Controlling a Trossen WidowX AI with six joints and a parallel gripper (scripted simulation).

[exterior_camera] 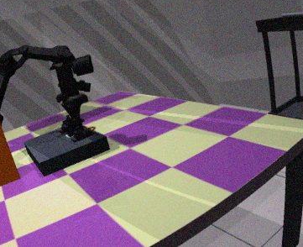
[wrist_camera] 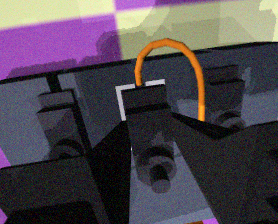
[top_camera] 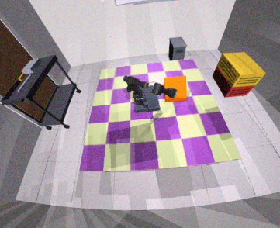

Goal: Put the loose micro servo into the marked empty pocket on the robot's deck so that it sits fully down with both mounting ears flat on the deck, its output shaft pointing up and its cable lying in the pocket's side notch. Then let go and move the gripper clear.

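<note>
My gripper tip is now 12 cm past the dark grey robot deck and 6 cm above it.
</note>
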